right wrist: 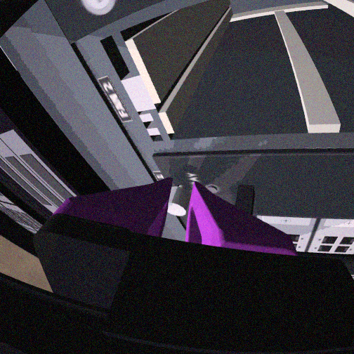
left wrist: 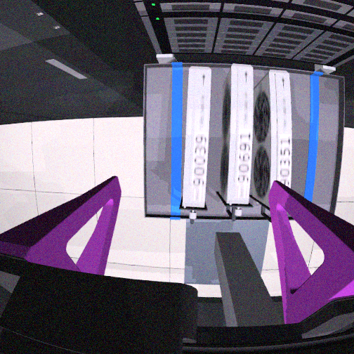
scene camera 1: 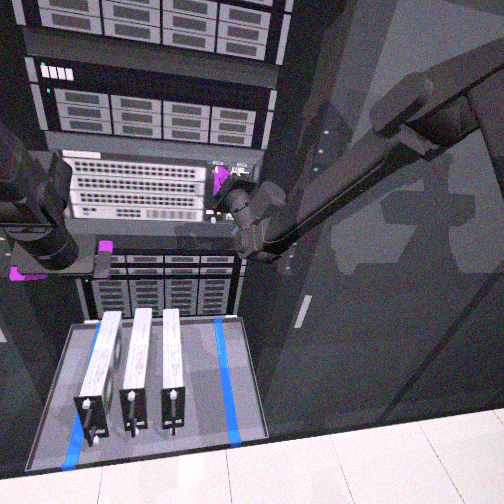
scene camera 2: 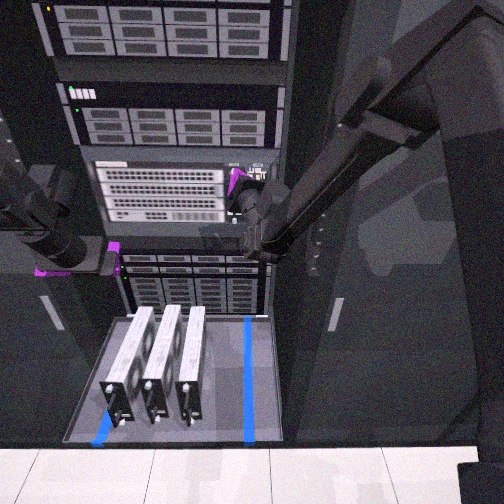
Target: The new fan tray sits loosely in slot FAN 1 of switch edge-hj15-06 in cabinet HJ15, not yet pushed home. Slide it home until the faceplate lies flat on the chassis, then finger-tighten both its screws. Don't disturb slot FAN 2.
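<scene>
The pale switch point(scene camera 1: 137, 190) point(scene camera 2: 162, 195) sits mid-cabinet, its fan slots at its right end. In the right wrist view the dark faceplate point(right wrist: 300, 175) of the FAN 1 tray carries a black handle point(right wrist: 245, 197) and a pale screw point(right wrist: 176, 207). My right gripper point(right wrist: 181, 189) point(scene camera 1: 219, 171) point(scene camera 2: 235, 171) is nearly closed, the screw between its fingertips. The label of slot FAN 2 point(right wrist: 115, 99) shows beside it. A gap behind the faceplate cannot be judged; my right wrist hides much of it in the scene views. My left gripper point(left wrist: 194, 185) point(scene camera 1: 65, 260) point(scene camera 2: 82, 260) is open and empty, left of the cabinet, below the switch.
A grey shelf point(scene camera 1: 205, 415) point(scene camera 2: 225, 425) point(left wrist: 155, 150) with blue strips juts out below, holding three loose white fan trays point(scene camera 1: 172, 350) point(scene camera 2: 192, 345) point(left wrist: 197, 140). Servers fill the cabinet above and below the switch. My right forearm crosses the dark door panel at the right.
</scene>
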